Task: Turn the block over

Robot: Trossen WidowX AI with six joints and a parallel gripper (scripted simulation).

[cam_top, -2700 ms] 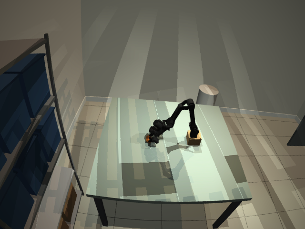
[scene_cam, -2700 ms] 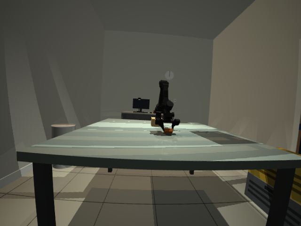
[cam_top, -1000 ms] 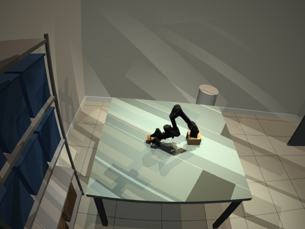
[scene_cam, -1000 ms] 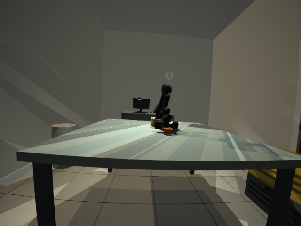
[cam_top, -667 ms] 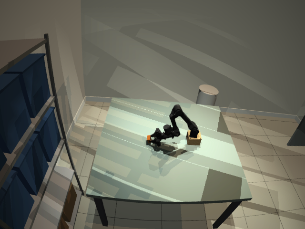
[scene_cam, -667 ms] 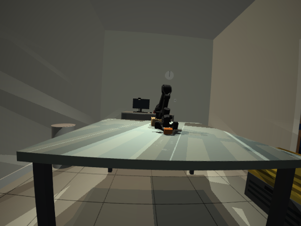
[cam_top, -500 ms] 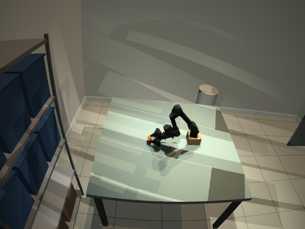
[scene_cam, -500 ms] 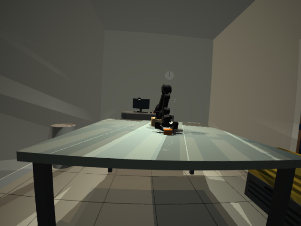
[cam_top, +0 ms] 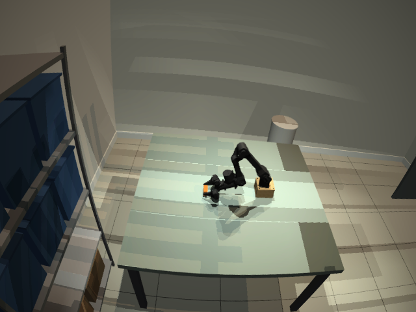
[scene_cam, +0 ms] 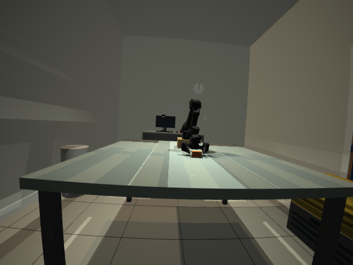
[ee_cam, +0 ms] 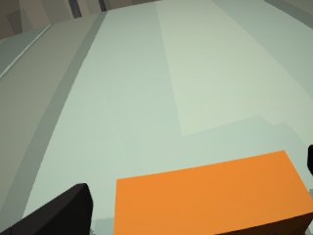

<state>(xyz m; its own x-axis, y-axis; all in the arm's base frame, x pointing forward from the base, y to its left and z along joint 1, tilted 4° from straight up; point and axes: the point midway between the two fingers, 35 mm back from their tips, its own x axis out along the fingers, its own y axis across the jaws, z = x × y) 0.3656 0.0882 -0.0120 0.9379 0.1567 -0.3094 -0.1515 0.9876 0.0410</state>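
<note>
The orange block lies 2 cm behind my gripper tip and 1 cm below it.
</note>
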